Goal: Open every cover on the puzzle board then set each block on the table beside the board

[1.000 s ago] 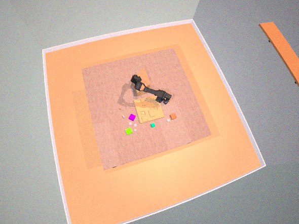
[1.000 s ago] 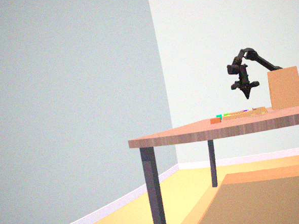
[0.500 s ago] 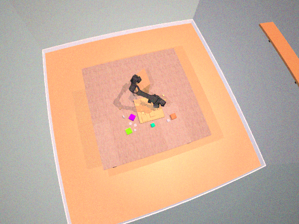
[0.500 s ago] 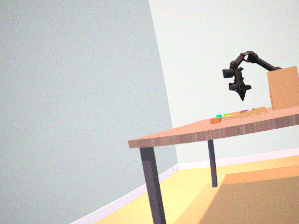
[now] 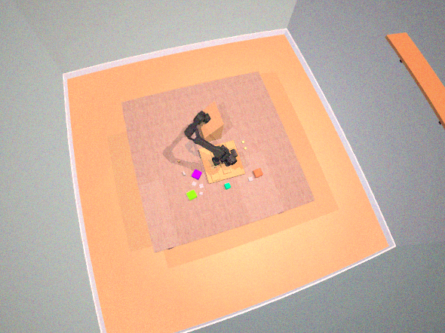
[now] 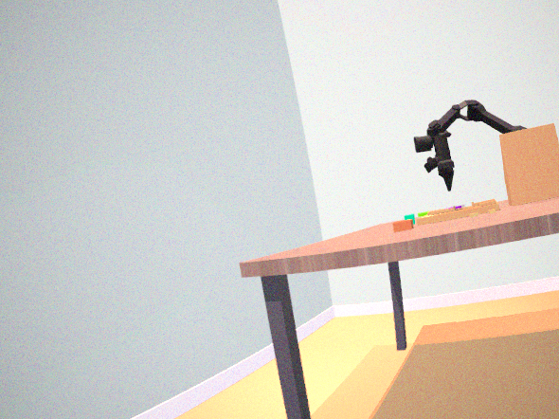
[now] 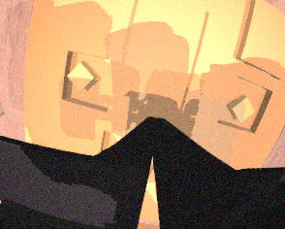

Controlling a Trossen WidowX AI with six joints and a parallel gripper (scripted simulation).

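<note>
Right now my gripper tip is 10 mm past the magenta block, 230 mm to the left of it and 80 mm above it. Also, from my gripper tip: orange block (170 mm ahead, 220 mm to the left, 80 mm below); then lime green block (130 mm ahead, 320 mm to the right, 80 mm below); then teal block (170 mm ahead, 50 mm to the right, 80 mm below).
</note>
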